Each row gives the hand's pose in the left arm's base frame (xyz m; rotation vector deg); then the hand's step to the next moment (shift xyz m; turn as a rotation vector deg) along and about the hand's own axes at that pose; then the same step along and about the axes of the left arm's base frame.
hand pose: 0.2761 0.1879 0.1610 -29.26 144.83 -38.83
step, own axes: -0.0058 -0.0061 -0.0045 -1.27 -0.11 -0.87
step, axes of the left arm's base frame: 0.0038 -0.0006 0.0087 0.61 0.81 1.16
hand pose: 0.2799 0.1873 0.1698 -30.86 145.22 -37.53
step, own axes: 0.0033 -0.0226 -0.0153 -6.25 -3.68 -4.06
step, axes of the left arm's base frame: -0.0050 -0.0145 0.0228 3.90 1.39 7.21
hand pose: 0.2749 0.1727 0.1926 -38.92 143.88 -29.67
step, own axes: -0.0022 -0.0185 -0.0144 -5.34 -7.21 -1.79
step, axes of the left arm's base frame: 0.0007 -0.0104 0.0211 5.72 -2.47 6.70
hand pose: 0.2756 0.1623 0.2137 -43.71 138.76 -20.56
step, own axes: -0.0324 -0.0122 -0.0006 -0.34 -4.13 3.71
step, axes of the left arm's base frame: 0.0269 0.0095 0.0196 4.24 -3.41 -1.15
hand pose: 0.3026 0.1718 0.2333 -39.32 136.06 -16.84
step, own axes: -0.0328 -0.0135 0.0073 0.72 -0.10 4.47
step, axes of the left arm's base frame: 0.0316 0.0063 0.0164 2.42 -0.63 -3.78
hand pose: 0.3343 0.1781 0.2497 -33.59 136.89 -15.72
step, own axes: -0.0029 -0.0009 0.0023 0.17 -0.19 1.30
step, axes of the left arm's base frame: 0.0038 0.0005 0.0001 0.78 -0.31 -1.02
